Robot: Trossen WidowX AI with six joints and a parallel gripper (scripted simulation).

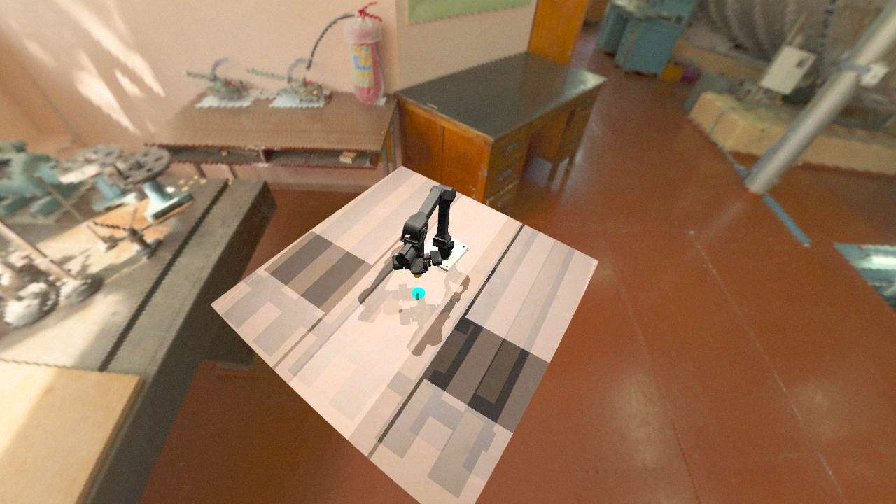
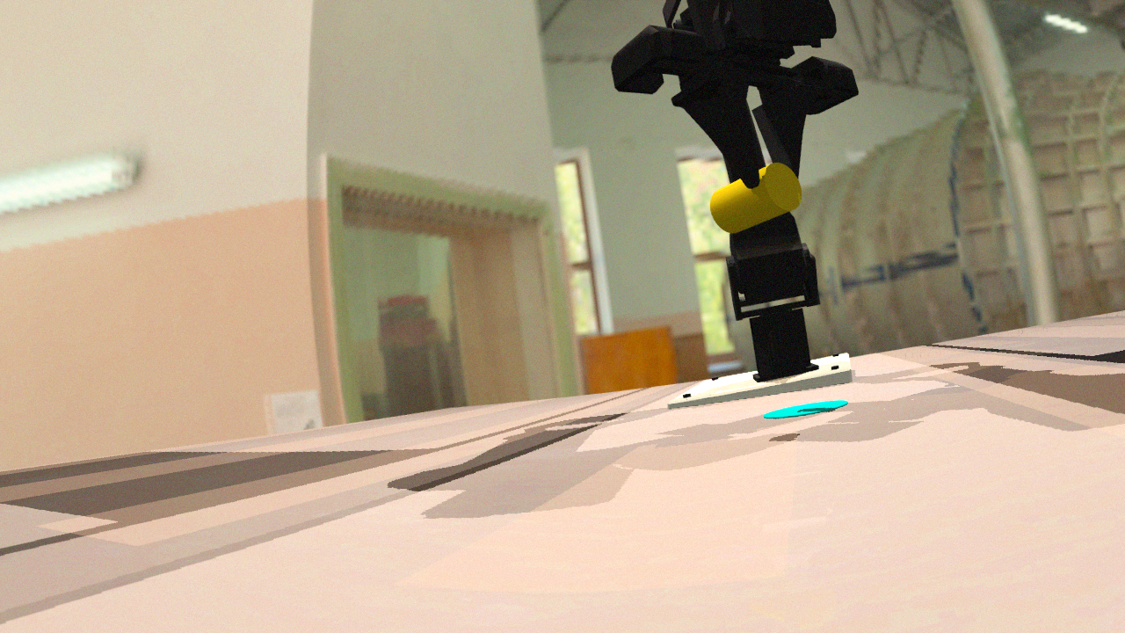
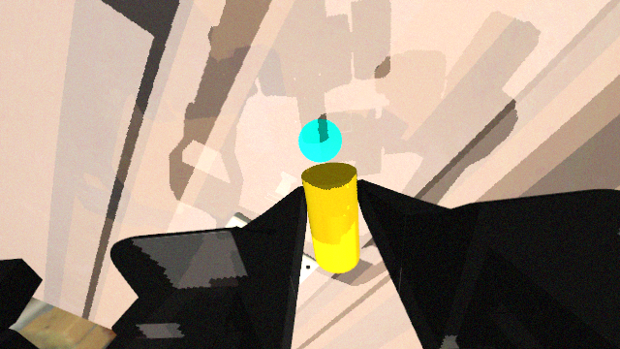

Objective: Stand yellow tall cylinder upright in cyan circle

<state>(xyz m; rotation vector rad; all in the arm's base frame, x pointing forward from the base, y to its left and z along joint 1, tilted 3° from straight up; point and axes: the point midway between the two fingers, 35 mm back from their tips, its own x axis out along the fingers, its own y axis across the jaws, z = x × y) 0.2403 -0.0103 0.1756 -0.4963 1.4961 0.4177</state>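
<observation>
Right now my gripper tip is 150 mm above the cyan circle. From my gripper tip the other things lie so: yellow cylinder (20 mm behind, 10 mm to the right).
</observation>
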